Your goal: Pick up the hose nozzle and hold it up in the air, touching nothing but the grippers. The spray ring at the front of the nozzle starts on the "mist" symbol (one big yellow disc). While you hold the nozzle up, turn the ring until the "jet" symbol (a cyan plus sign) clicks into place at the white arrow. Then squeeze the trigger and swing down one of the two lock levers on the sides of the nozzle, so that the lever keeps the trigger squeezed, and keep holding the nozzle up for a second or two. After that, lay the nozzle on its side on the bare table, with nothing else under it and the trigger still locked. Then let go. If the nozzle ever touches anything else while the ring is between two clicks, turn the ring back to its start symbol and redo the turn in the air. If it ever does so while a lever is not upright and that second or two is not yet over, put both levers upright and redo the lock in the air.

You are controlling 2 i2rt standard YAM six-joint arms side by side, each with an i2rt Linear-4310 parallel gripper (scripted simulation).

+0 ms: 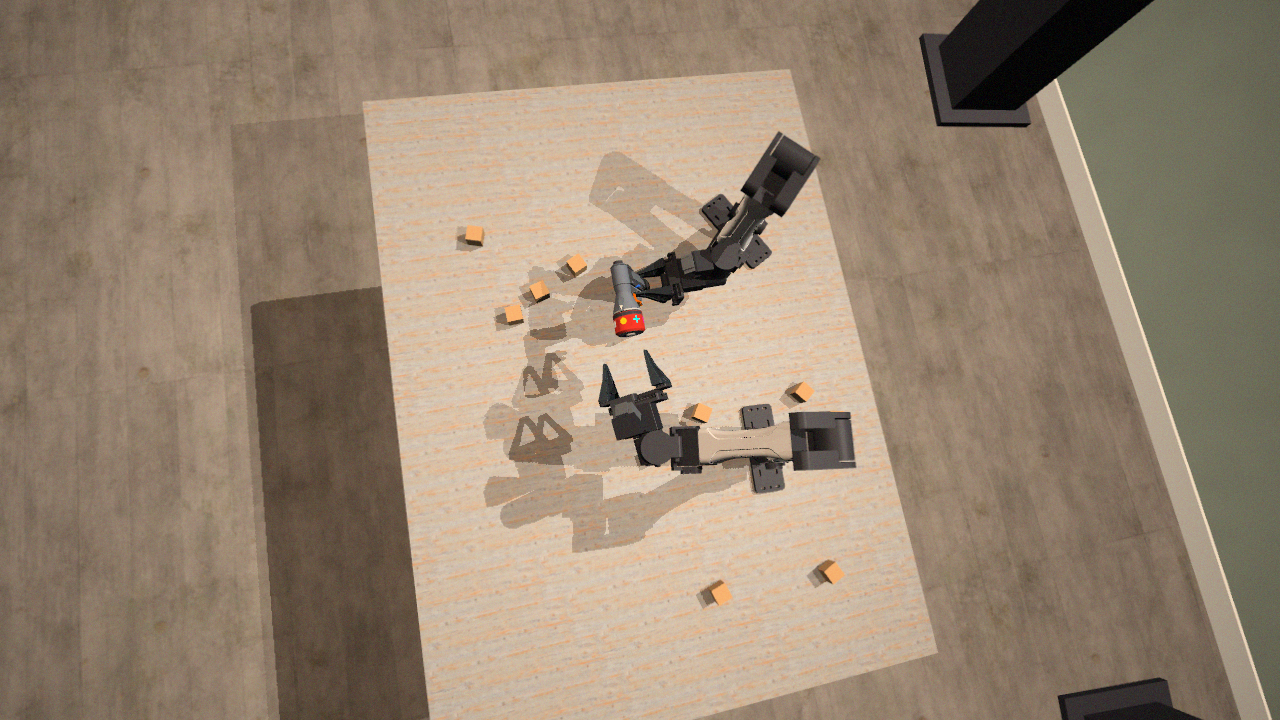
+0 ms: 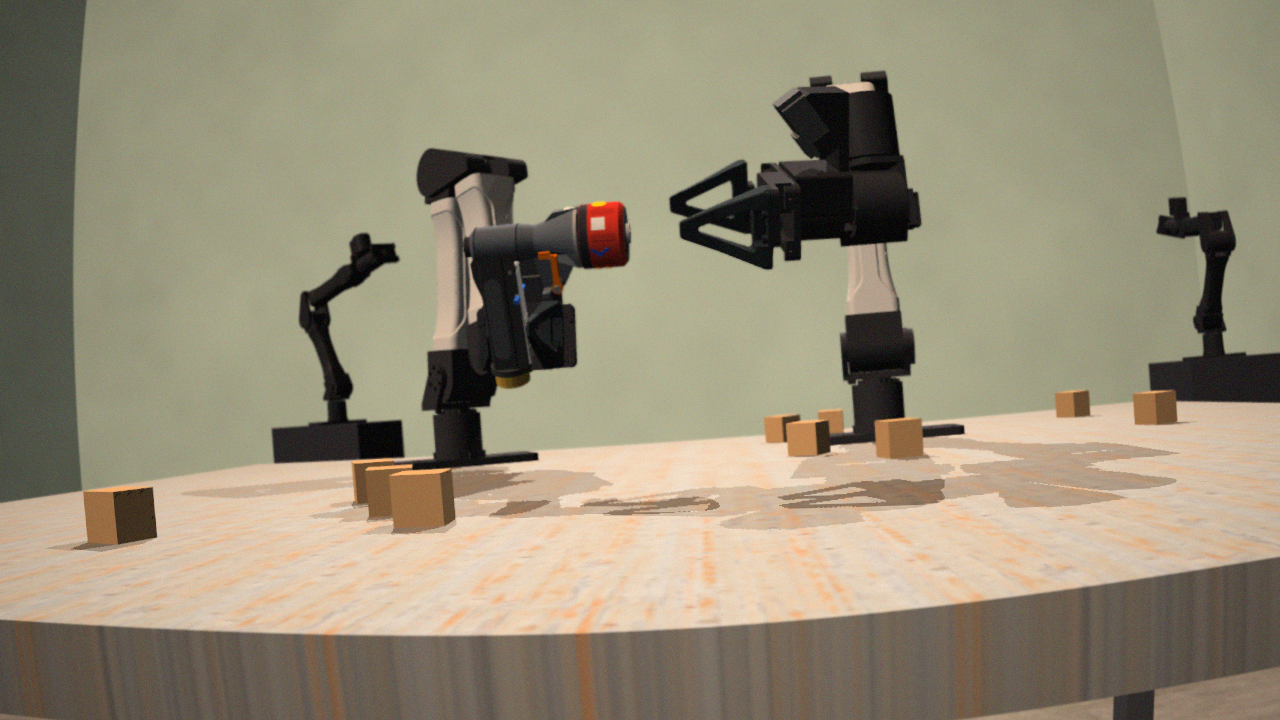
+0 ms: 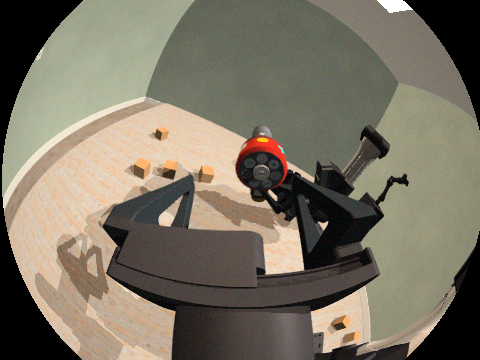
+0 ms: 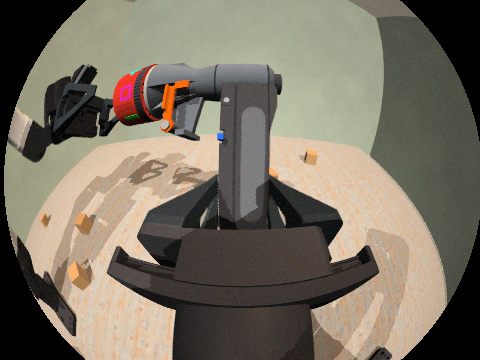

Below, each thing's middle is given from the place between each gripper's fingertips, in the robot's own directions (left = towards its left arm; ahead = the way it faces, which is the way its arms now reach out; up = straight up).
My left gripper (image 2: pixel 674 216) is now 70 mm to the left of the red spray ring (image 2: pixel 601 229), 10 mm past it and 10 mm above it.
Right now the red spray ring is 3 cm ahead of my right hand (image 2: pixel 507 330), 10 cm to the left of it and 8 cm above it.
